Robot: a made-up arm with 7 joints.
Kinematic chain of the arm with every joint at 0, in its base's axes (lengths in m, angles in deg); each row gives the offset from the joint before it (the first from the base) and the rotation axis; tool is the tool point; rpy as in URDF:
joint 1: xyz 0 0 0.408 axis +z
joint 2: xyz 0 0 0 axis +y
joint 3: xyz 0 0 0.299 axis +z
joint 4: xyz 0.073 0 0 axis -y
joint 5: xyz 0.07 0 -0.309 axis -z
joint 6: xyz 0 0 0 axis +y
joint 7: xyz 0.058 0 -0.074 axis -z
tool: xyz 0 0 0 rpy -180 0 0
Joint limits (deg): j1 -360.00..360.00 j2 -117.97..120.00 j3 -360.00..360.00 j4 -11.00..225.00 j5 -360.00..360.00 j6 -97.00..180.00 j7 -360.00..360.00
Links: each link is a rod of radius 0.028 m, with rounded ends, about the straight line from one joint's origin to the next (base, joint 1, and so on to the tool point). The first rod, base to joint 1, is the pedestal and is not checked.
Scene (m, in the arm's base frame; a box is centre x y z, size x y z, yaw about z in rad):
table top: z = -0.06
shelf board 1: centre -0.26 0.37 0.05 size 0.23 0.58 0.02 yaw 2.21
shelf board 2: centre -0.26 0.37 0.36 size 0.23 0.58 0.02 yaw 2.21
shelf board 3: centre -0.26 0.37 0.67 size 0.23 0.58 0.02 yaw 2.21
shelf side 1: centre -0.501 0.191 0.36 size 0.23 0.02 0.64 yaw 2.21
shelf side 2: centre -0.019 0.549 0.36 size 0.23 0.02 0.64 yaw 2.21
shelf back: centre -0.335 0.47 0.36 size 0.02 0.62 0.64 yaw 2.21
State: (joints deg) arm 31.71 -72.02 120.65 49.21 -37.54 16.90 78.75
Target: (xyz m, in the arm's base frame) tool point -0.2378 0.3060 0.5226
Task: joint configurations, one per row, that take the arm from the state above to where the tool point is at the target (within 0.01 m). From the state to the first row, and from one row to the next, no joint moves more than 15 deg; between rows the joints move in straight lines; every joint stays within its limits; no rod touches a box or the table.
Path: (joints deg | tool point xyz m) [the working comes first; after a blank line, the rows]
Joints at the target: 35.48 -71.01 73.23 40.64 -35.88 24.49 78.75
Straight joint move there: touches shelf board 2.

1: 40.94 -63.82 124.78 36.26 -38.75 17.55 78.75 | -0.3024 0.1407 0.2113
2: 50.18 -55.62 128.92 23.32 -39.95 18.20 78.75 | -0.2423 0.0745 0.2143
3: 52.26 -62.68 115.03 21.02 -39.15 21.66 78.75 | -0.2276 0.1396 0.2626
4: 54.33 -69.73 101.14 18.72 -38.35 25.11 78.75 | -0.2088 0.1818 0.3263
5: 56.41 -76.79 87.26 16.42 -37.55 28.56 78.75 | -0.1870 0.1987 0.3967
6: 58.49 -83.84 73.37 14.13 -36.75 32.01 78.75 | -0.1619 0.1917 0.4648
7: 60.57 -90.89 59.48 11.83 -35.95 35.46 78.75 | -0.1332 0.1653 0.5226
8: 48.02 -80.95 66.36 26.24 -35.92 29.98 78.75 | -0.1924 0.2335 0.5249
9: 35.48 -71.01 73.23 40.64 -35.88 24.49 78.75 | -0.2378 0.3060 0.5226

